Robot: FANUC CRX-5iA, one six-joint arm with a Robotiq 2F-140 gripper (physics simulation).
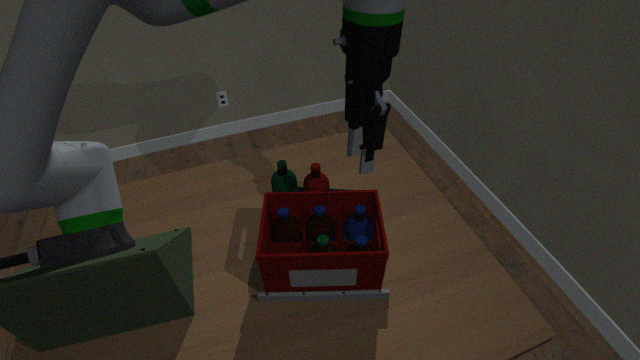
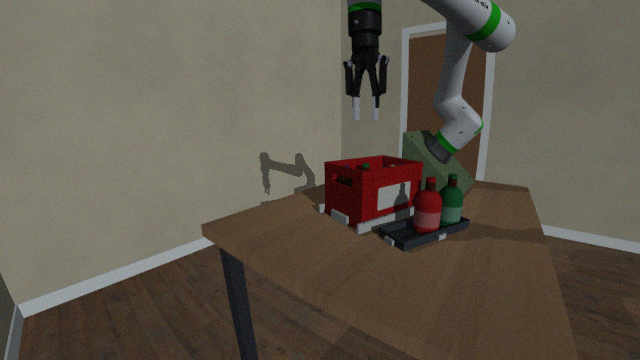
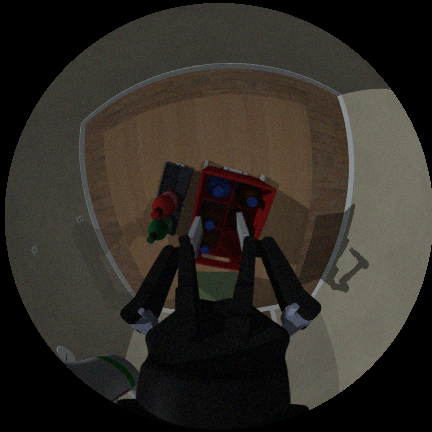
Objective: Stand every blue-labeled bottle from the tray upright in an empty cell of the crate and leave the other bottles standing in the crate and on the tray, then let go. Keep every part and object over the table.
Scene:
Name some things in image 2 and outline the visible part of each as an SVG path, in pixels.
My gripper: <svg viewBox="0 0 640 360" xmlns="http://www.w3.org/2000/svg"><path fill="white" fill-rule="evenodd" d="M356 34L352 37L351 59L343 62L346 95L352 97L353 120L360 120L359 93L364 70L367 70L373 95L372 120L378 120L379 97L386 93L389 57L380 55L379 37L376 34ZM378 60L380 63L379 85L375 66Z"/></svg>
A red bottle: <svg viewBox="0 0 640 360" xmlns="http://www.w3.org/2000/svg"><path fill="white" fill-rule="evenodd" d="M435 177L426 177L425 189L420 191L415 199L412 230L420 235L439 230L442 197L435 190Z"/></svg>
A green bottle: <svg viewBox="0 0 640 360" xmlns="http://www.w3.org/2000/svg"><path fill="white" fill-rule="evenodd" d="M457 174L449 174L448 184L439 191L442 197L439 227L442 228L460 223L463 193L457 187Z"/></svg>

